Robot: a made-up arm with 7 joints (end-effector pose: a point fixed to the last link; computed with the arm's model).
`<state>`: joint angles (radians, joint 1 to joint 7).
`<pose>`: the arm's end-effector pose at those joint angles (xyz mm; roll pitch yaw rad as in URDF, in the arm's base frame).
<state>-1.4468 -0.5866 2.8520 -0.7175 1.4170 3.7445 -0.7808</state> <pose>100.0 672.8 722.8 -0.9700 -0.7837 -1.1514</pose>
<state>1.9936 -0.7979 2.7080 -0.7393 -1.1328 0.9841 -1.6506</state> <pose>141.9 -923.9 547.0 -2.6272 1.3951 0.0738</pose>
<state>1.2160 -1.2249 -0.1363 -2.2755 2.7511 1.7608 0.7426</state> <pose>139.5 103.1 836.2 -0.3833 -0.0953 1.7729</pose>
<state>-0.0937 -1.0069 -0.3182 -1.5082 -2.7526 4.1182 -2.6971</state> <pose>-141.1 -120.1 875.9 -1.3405 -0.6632 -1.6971</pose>
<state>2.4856 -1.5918 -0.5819 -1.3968 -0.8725 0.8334 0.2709</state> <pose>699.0 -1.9 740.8 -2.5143 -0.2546 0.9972</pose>
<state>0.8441 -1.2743 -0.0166 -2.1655 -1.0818 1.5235 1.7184</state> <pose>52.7 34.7 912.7 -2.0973 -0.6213 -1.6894</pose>
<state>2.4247 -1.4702 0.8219 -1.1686 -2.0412 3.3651 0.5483</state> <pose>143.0 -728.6 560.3 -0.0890 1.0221 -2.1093</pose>
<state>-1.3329 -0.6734 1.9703 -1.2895 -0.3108 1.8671 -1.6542</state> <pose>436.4 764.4 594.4 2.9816 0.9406 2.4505</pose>
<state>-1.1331 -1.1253 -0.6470 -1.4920 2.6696 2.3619 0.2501</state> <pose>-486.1 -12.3 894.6 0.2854 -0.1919 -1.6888</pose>
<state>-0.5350 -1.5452 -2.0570 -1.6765 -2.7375 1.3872 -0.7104</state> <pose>-728.7 -318.4 -119.2 2.3792 1.1763 -1.6080</pose>
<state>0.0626 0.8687 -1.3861 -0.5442 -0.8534 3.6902 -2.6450</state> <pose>722.8 -134.5 675.5 -1.2970 -0.0221 -1.5911</pose>
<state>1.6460 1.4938 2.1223 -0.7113 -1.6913 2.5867 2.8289</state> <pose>-360.8 814.1 589.2 -2.6565 1.4271 -0.2146</pose>
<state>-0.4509 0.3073 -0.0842 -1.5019 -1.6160 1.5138 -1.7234</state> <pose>731.3 -428.8 518.6 -1.3543 1.1762 2.7658</pose>
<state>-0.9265 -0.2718 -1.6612 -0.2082 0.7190 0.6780 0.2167</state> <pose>-300.7 39.5 1140.4 -2.5686 -0.5304 -2.3433</pose>
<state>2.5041 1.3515 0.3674 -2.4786 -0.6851 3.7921 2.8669</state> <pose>-371.8 -26.7 -189.3 2.4938 0.4380 0.1455</pose>
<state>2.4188 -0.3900 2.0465 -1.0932 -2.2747 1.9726 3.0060</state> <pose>74.4 -776.4 776.0 -0.4758 -0.1430 1.5285</pose>
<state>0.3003 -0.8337 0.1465 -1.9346 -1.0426 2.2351 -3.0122</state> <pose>168.7 228.1 953.5 -1.5770 0.7350 -1.9298</pose>
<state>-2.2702 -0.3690 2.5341 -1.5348 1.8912 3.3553 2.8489</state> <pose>680.2 153.1 517.8 1.8608 0.2374 1.6584</pose>
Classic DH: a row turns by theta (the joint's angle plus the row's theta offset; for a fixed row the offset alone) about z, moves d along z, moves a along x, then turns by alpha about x. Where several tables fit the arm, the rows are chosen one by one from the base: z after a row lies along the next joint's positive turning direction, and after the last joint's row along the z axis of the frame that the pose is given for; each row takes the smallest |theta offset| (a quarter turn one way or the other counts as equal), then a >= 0, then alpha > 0; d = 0 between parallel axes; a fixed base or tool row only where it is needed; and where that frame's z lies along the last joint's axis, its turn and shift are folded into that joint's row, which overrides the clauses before.
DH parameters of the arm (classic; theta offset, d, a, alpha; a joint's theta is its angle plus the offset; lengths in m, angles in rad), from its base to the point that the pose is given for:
joint 1: 0 0.22 0 -1.5708
joint 2: 0 0 0 1.5708
joint 3: 0 0.396 0.129 1.5708
joint 4: 0 0 -0.103 -1.5708
joint 5: 0 0.477 0 1.5708
joint 6: 0 0 0.121 1.5708
joint 7: 0 0 0 0

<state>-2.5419 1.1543 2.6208 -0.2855 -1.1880 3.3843 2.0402</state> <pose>-624.7 -381.5 711.0 0.4698 0.7750 -2.0446</pose>
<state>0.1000 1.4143 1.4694 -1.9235 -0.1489 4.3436 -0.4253</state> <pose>355.7 557.5 237.7 -1.3355 -0.6482 -0.8676</pose>
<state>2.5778 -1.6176 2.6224 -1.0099 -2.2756 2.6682 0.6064</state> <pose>465.3 -539.8 -341.1 2.1939 0.8638 0.8051</pose>
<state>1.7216 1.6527 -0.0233 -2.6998 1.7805 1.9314 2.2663</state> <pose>72.3 -125.6 -235.8 -2.2705 -1.0369 2.6311</pose>
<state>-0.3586 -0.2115 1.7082 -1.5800 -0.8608 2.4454 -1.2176</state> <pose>-24.0 723.4 727.7 2.0641 0.7807 2.6368</pose>
